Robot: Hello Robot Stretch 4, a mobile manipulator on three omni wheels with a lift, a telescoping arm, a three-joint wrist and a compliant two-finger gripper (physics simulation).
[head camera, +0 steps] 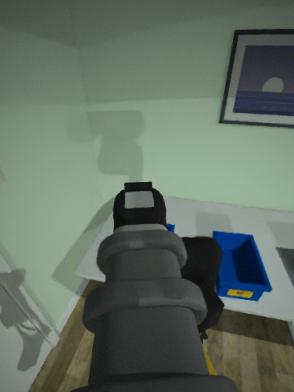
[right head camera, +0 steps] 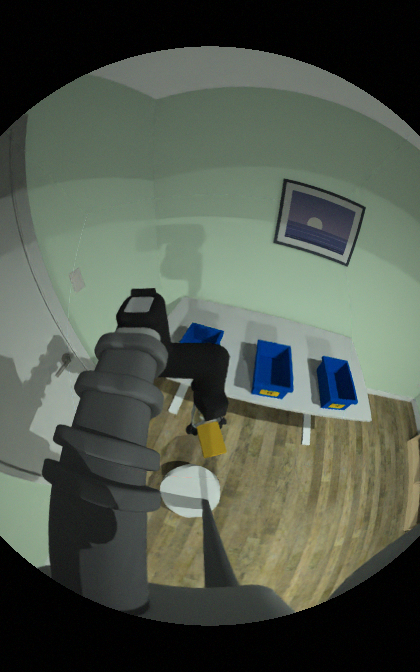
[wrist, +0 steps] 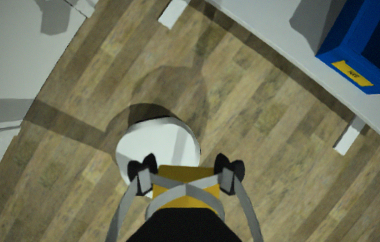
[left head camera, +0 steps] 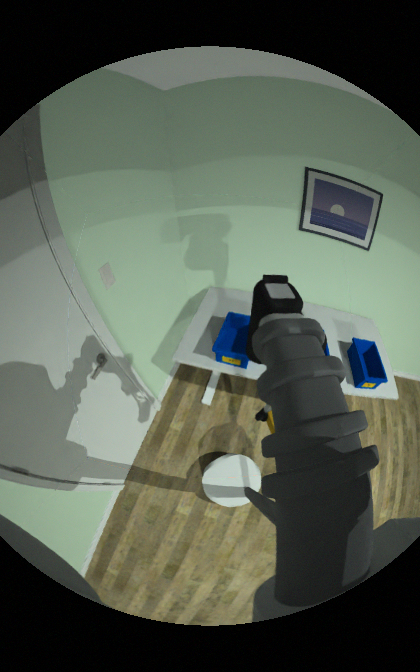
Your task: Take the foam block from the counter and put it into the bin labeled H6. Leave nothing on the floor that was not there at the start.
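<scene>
My gripper is shut on the yellow foam block and holds it above the floor, in front of the counter. The white counter carries three blue bins: a left bin, a middle bin and a right bin. Each has a yellow label, too blurred to read surely; the left bin's label is hidden in the right head view. My arm hides part of the bins in the head view.
A white round disc is low down below the gripper. A door with a handle is at the left. White counter legs reach out at floor level. A wooden shelf stands at the far right.
</scene>
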